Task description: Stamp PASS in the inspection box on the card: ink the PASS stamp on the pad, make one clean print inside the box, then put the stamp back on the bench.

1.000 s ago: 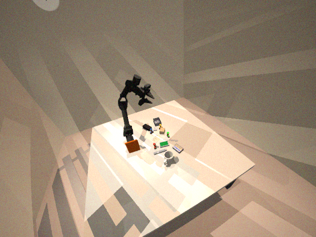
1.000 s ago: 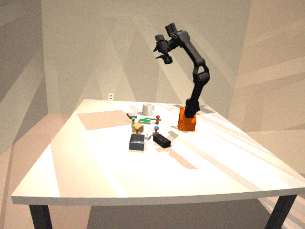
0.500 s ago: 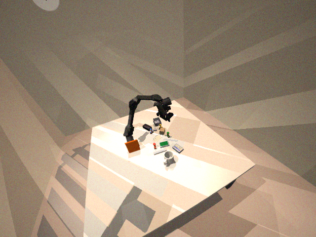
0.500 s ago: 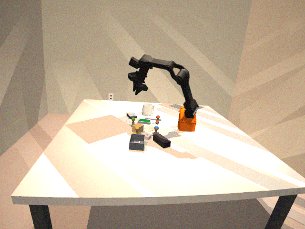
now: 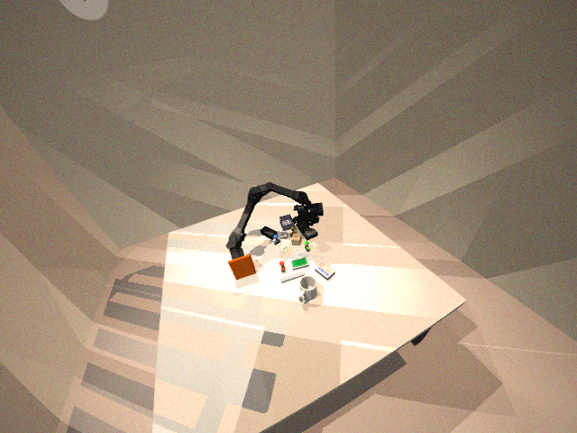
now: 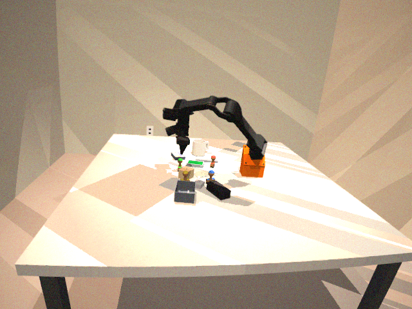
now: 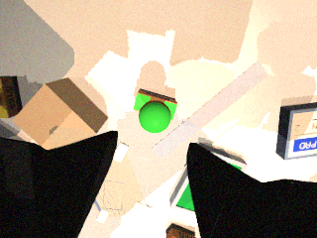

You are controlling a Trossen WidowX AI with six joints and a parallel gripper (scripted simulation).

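The green-knobbed stamp lies 80 mm below my gripper tip. The rest, counted from my gripper tip: yellow-knobbed stamp 160 mm to the left, 80 mm below, 20 mm behind; pale card 120 mm behind, 100 mm below, 40 mm to the left; green ink pad 90 mm below, 90 mm behind, 80 mm to the right.
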